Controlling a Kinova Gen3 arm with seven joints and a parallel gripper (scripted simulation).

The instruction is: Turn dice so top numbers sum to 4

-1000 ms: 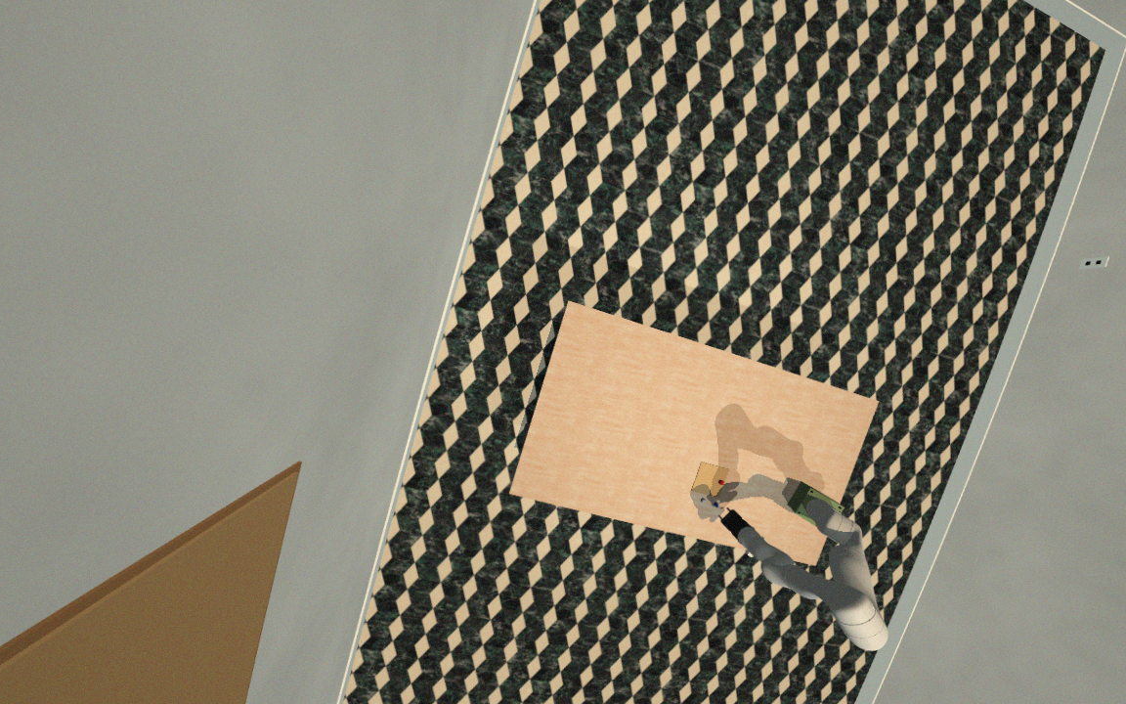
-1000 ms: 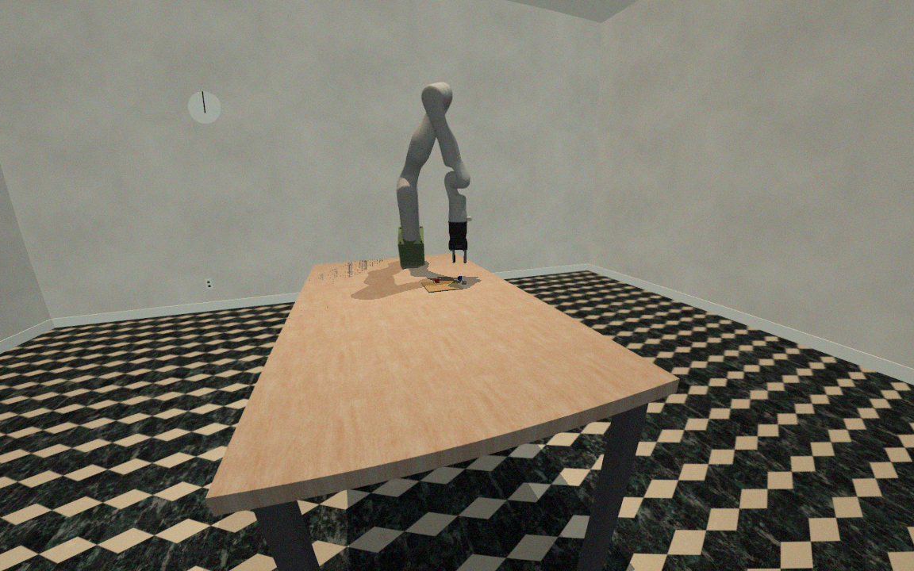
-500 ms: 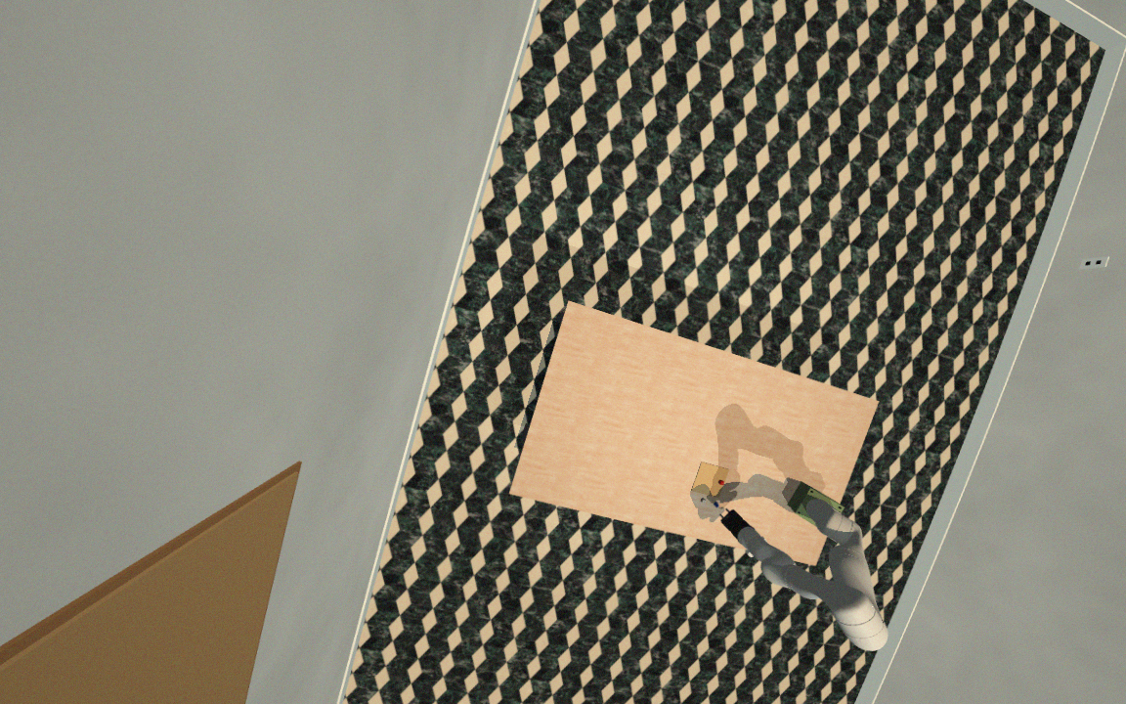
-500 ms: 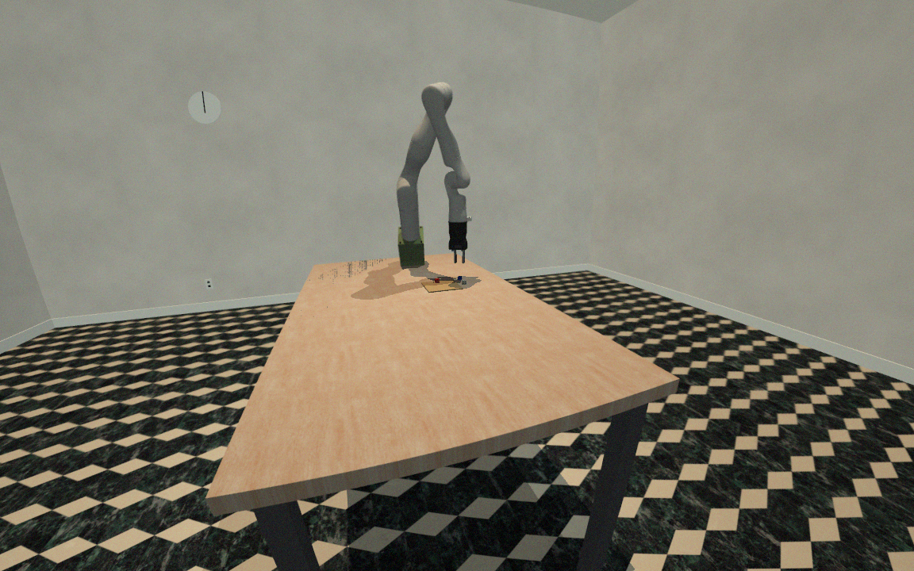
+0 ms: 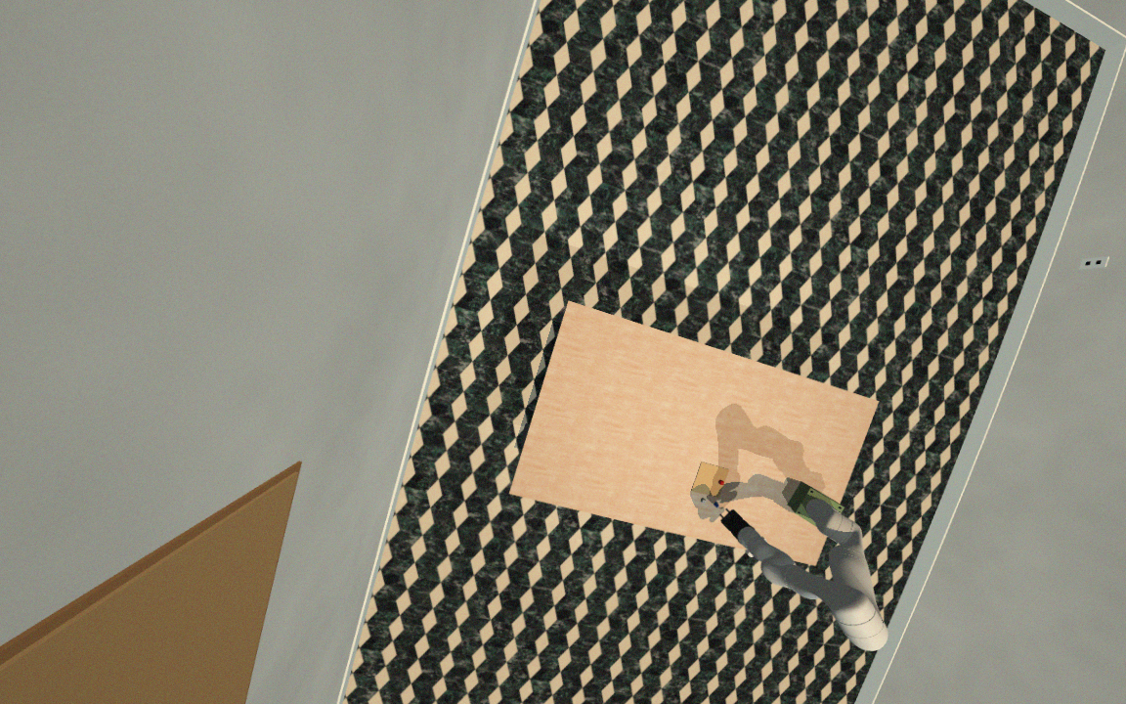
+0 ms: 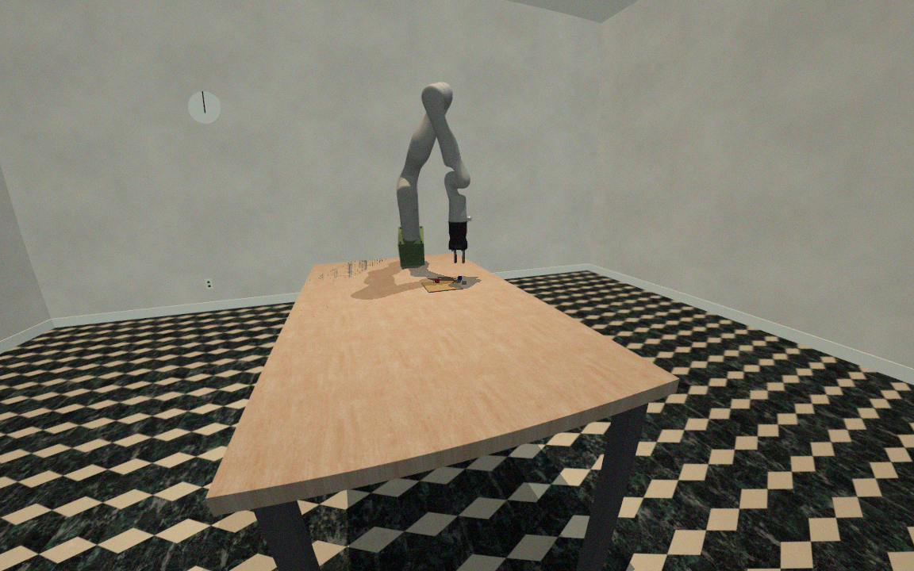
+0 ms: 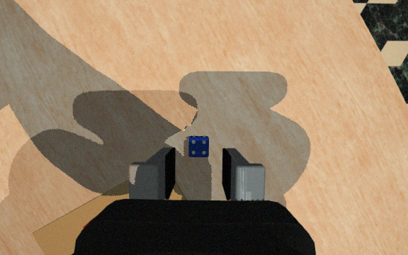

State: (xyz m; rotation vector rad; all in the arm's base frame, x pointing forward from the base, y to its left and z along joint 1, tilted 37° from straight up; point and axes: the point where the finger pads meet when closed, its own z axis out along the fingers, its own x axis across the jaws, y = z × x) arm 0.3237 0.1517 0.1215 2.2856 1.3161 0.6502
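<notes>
My gripper is now 90 mm above the blue die. Round my hand: tan mat: 100 mm to the right, 90 mm below, 60 mm ahead; red die: 110 mm to the right, 80 mm below, 10 mm ahead; white die: 90 mm below, 60 mm ahead.
</notes>
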